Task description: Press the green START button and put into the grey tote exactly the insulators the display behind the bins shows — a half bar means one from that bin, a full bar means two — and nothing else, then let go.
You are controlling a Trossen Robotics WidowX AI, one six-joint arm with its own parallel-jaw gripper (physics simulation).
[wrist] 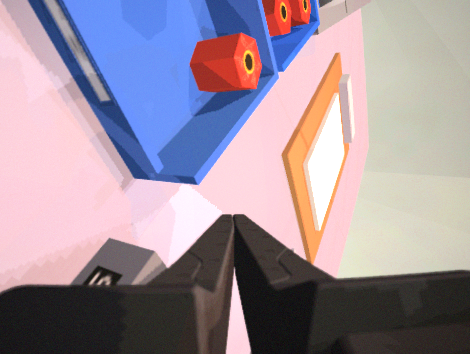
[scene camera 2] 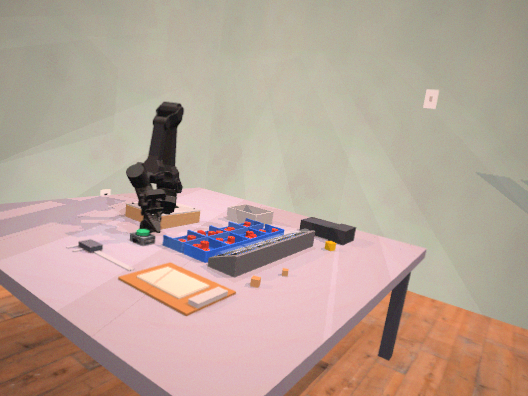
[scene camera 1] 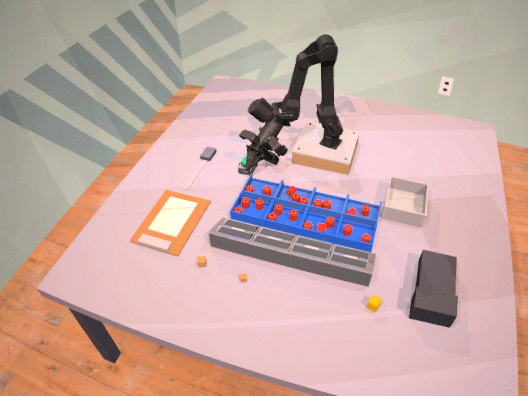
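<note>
My gripper (scene camera 1: 249,168) (scene camera 2: 159,230) (wrist: 232,225) is shut and empty. Its tips point down low, close beside the green START button (scene camera 1: 244,161) (scene camera 2: 143,232), on the arm-base side; contact cannot be told. Part of the button's dark housing (wrist: 131,254) shows left of the fingers in the wrist view. Red insulators (scene camera 1: 293,215) (scene camera 2: 204,245) (wrist: 220,64) lie in the blue bins (scene camera 1: 364,244) (scene camera 2: 200,255) (wrist: 220,135), in two rows of compartments. The grey display (scene camera 1: 290,258) (scene camera 2: 270,258) runs along the bins; its bars cannot be read. The grey tote (scene camera 1: 404,218) (scene camera 2: 235,215) looks empty.
An orange board (scene camera 1: 187,235) (scene camera 2: 172,302) (wrist: 295,155) lies left of the display. A dark grey tool (scene camera 1: 208,153) (scene camera 2: 90,245) lies beyond it. A black block (scene camera 1: 435,285) (scene camera 2: 327,229), a yellow cube (scene camera 1: 374,303) (scene camera 2: 330,245) and two small orange cubes (scene camera 1: 201,261) (scene camera 2: 255,281) stand around the display.
</note>
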